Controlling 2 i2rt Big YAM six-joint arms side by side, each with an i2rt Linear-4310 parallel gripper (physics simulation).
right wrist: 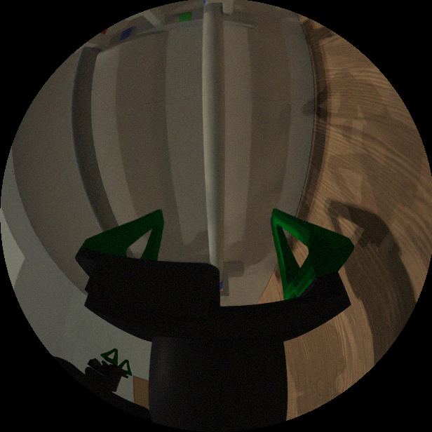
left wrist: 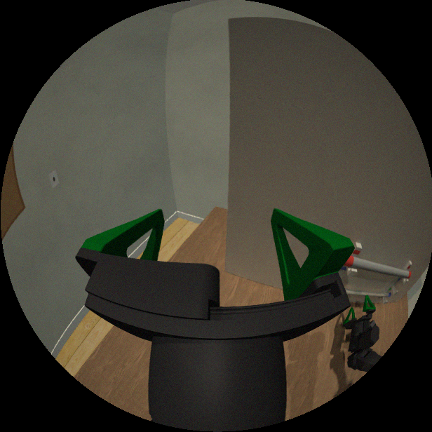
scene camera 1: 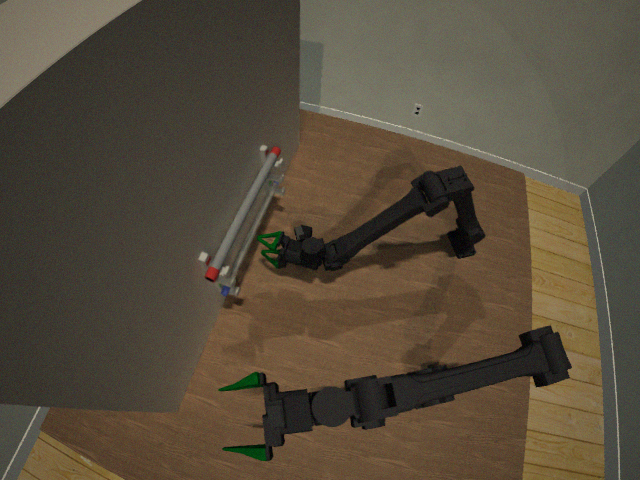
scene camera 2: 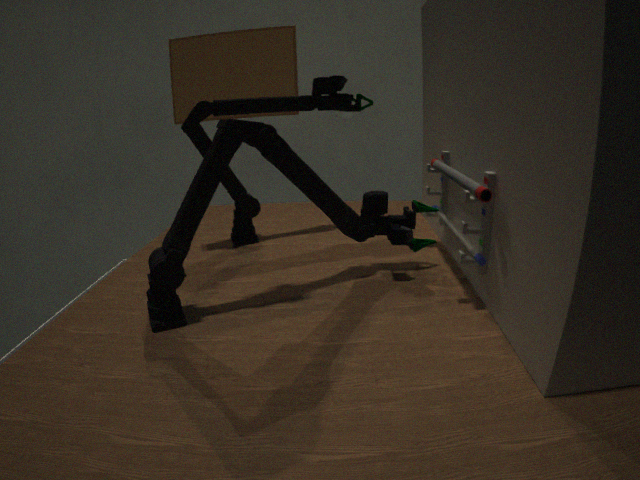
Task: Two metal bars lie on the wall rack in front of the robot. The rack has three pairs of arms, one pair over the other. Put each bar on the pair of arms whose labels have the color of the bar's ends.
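Frame: origin at the left arm's base, x back, y right, z up, level; metres.
Seen in the pictures: left gripper, fingertip midpoint: (scene camera 1: 221, 419) (scene camera 2: 366, 103); right gripper, fingertip midpoint: (scene camera 1: 259, 244) (scene camera 2: 437, 225); left arm's base, link origin: (scene camera 2: 244, 239); right arm's base, link origin: (scene camera 1: 460, 244) (scene camera 2: 167, 318).
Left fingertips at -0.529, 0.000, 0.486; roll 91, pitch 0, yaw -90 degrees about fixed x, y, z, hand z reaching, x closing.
Observation:
Offsets run from my left fingertips to a thing's middle, as dx, dy, dz. "spot": to the spot under its first point. Level surfaces: height alone.
The red-ended bar @(+0.040, +0.572, -0.204) (scene camera 1: 240, 217) (scene camera 2: 460, 177) (left wrist: 380, 267) lies on the rack's top arms, by the red labels. The thinner blue-ended bar @(+0.040, +0.581, -0.359) (scene camera 1: 253, 232) (scene camera 2: 457, 231) (right wrist: 213, 125) lies on the lowest arms, by the green label @(spot: +0.116, +0.765, -0.326) (scene camera 2: 481, 241) (right wrist: 185, 17). The middle arms, by the blue label @(spot: +0.114, +0.761, -0.253) (scene camera 2: 483, 211) (right wrist: 125, 34), hold no bar. My right gripper (scene camera 1: 261, 245) (scene camera 2: 436, 225) (left wrist: 358, 301) is open and empty, facing the rack; its tips stop short of the blue-ended bar, one higher, one lower. My left gripper (scene camera 1: 220, 419) (scene camera 2: 371, 102) (right wrist: 121, 354) is open and empty, high and away from the rack.
The rack's post @(spot: +0.104, +0.779, -0.288) (scene camera 2: 490, 227) stands against the grey wall block (scene camera 1: 155, 180) (scene camera 2: 547, 155). The block's edge is near my left gripper in scene camera 1. The brown floor @(dz -0.486) (scene camera 1: 361, 330) (scene camera 2: 310, 403) lies below both arms. A brown board (scene camera 2: 237, 67) hangs on the back wall.

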